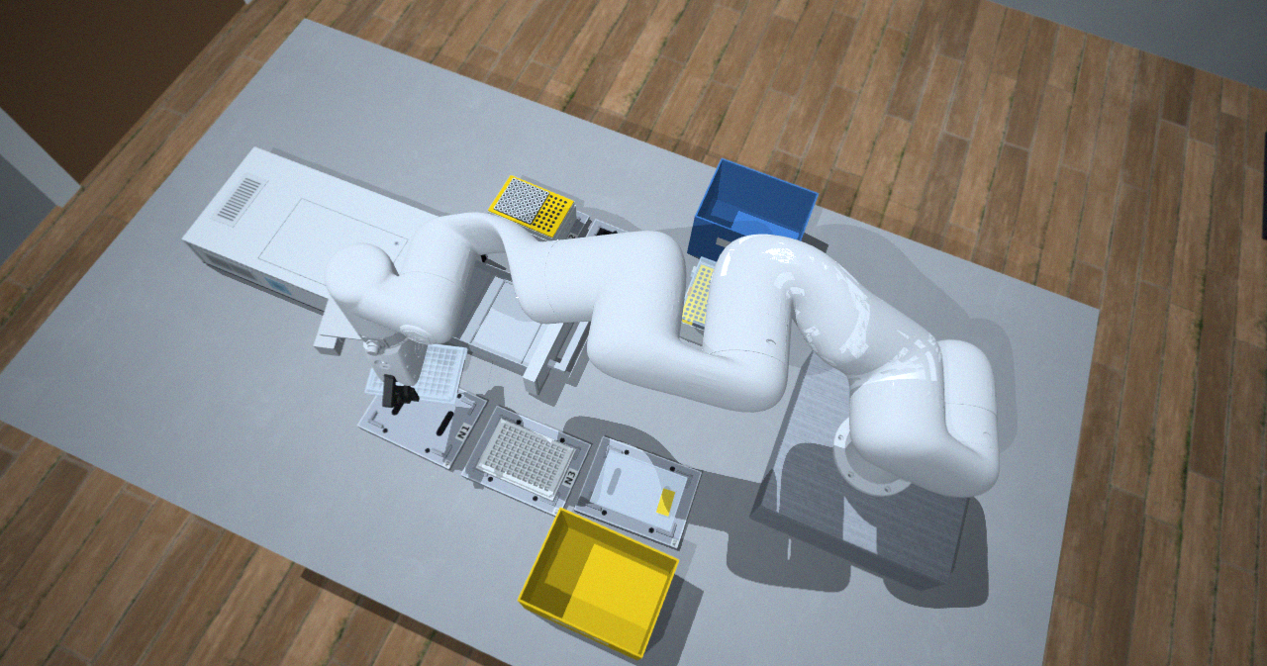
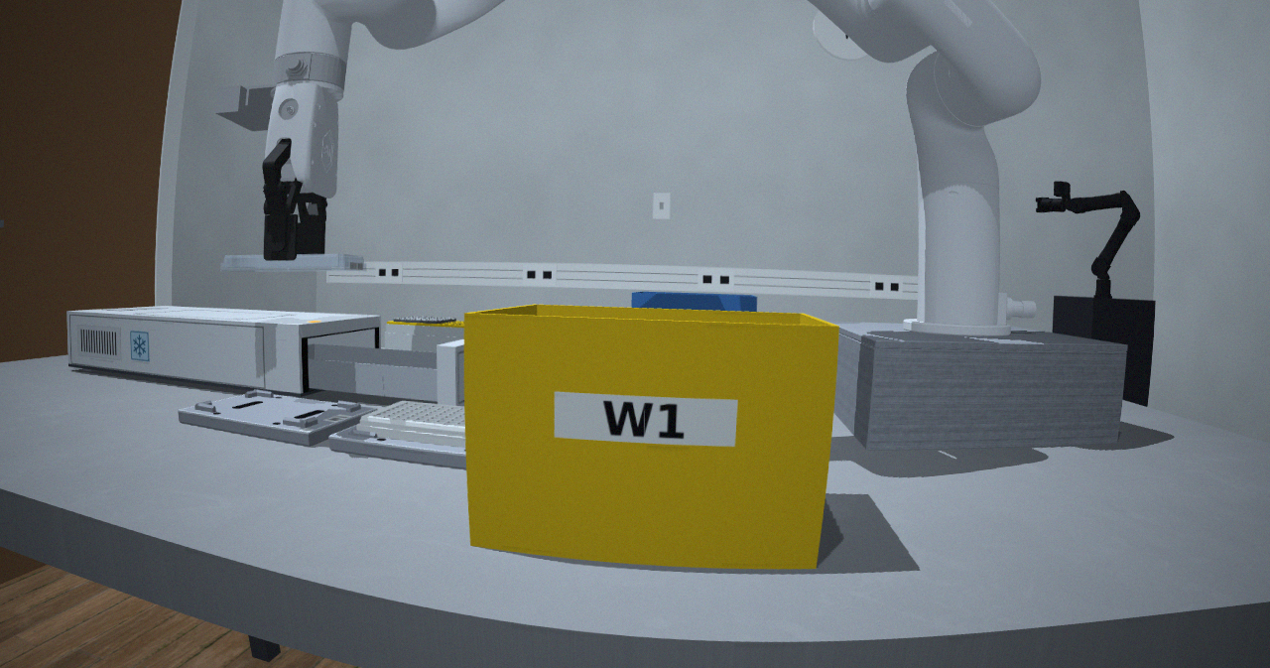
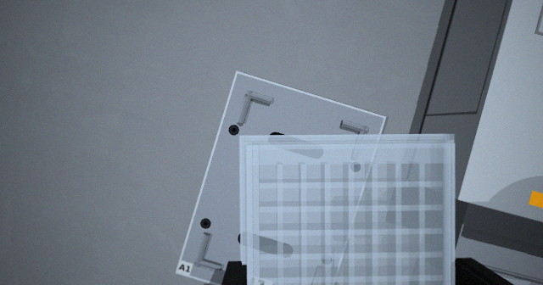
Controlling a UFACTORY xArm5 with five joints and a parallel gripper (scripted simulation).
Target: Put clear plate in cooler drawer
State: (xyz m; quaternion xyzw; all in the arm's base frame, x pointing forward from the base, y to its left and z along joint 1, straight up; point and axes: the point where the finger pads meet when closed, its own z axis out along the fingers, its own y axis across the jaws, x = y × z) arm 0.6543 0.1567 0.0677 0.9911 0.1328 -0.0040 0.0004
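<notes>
My gripper is now 20 mm past the drawer, 170 mm to the left of it and 120 mm above it. The rest, counted from my hand: clear plate (10 mm below); white well plate (170 mm behind, 30 mm to the left, 140 mm below); nest N1 (10 mm ahead, 20 mm to the left, 150 mm below).
</notes>
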